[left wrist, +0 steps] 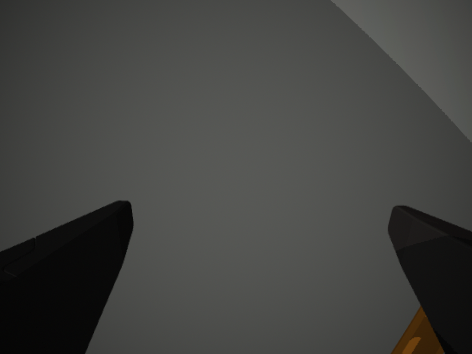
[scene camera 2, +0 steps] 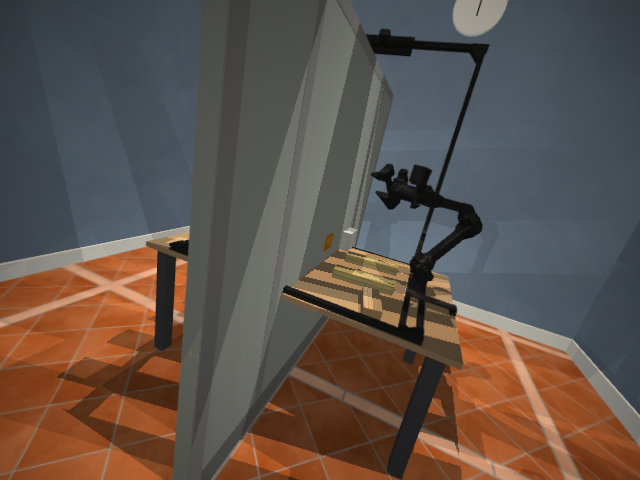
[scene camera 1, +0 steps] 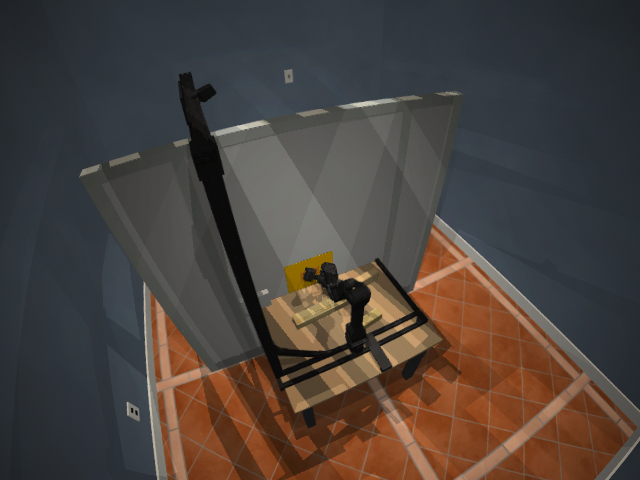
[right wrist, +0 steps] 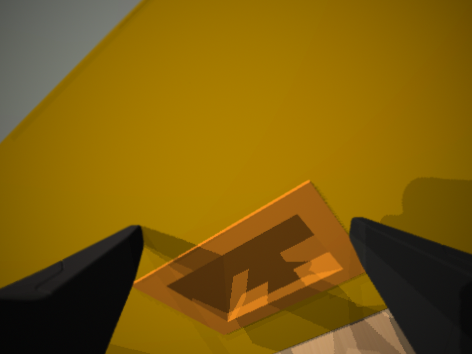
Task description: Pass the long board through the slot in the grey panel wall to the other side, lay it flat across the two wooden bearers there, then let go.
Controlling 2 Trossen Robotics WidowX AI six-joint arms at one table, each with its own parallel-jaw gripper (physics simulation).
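Places are measured from the left arm's base along level axes (x back, y right, z up), in metres.
Pixels of known places: left gripper, fingertip midpoint: (left wrist: 263, 216) (scene camera 2: 373, 182); right gripper, fingertip midpoint: (right wrist: 248, 231); left arm's base, origin of the base link: (scene camera 2: 416, 289); right arm's base, origin of the base link: (scene camera 1: 356, 347).
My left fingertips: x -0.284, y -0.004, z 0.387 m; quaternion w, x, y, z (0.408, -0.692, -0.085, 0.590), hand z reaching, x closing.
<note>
For each thing: its top centre in the pictures, then the offset to it from my left fingertips. "spot": a spot on its surface instead.
- pale yellow beam, middle of its top: (scene camera 1: 323, 306) dx -0.377, dy +0.052, dz -0.366 m
- shorter pale piece, middle of its top: (scene camera 1: 367, 318) dx -0.532, dy -0.109, dz -0.362 m
- small white block, surface spot: (scene camera 2: 348, 238) spot: dx -0.108, dy +0.274, dz -0.334 m
The grey panel wall (scene camera 1: 310, 180) (scene camera 2: 281, 155) divides two tables. Its orange-rimmed slot (right wrist: 270, 215) (scene camera 2: 328, 242) sits low, in a yellow plate (right wrist: 225, 125) (scene camera 1: 295, 271). In scene camera 1, a pale yellow beam (scene camera 1: 316, 314), apparently the long board, lies on the table, partly hidden by the arm. In scene camera 2, two pale wooden bearers (scene camera 2: 361, 279) (scene camera 2: 372, 261) lie side by side on the table. My left gripper (scene camera 2: 375, 183) (left wrist: 263, 216) is open and empty, high near the wall. My right gripper (right wrist: 248, 231) is open and empty, facing the plate and slot.
A shorter pale piece (scene camera 1: 373, 316) lies near the right arm's base. Black frame rails (scene camera 1: 320, 364) (scene camera 2: 351, 314) edge the tables, and tall black posts (scene camera 1: 227, 227) (scene camera 2: 454, 139) rise beside the arms. A small white block (scene camera 2: 348, 238) stands by the wall.
</note>
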